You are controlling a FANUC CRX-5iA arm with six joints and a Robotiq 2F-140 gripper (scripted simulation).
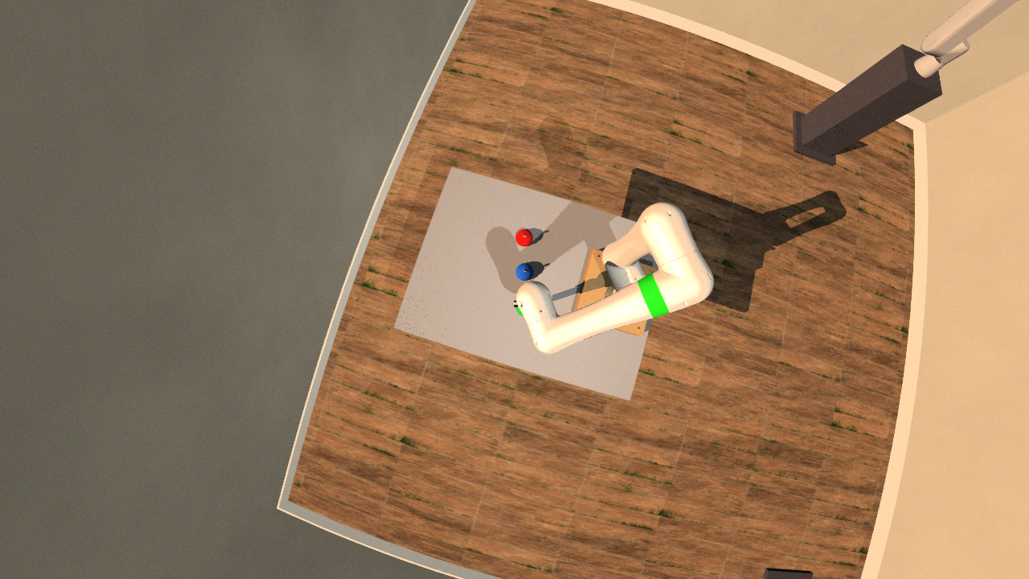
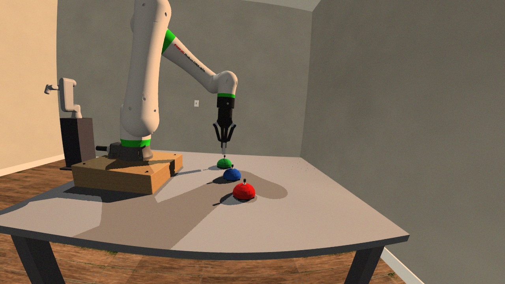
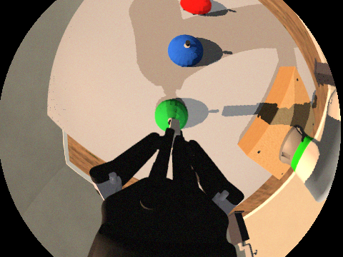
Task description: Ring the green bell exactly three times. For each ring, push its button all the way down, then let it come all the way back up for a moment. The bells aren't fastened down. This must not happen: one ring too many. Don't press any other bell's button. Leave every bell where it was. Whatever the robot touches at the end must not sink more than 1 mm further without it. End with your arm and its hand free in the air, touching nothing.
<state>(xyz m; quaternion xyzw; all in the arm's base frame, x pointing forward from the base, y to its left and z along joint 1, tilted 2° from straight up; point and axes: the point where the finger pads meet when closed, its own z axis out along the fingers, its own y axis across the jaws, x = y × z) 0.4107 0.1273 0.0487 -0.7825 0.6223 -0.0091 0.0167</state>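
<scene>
Right now the green bell is 70 mm below my hand and 10 mm ahead of it. The rest, counted from my hand: blue bell 160 mm to the right, 70 mm below, 50 mm ahead; then red bell 320 mm to the right, 80 mm ahead, 70 mm below.
</scene>
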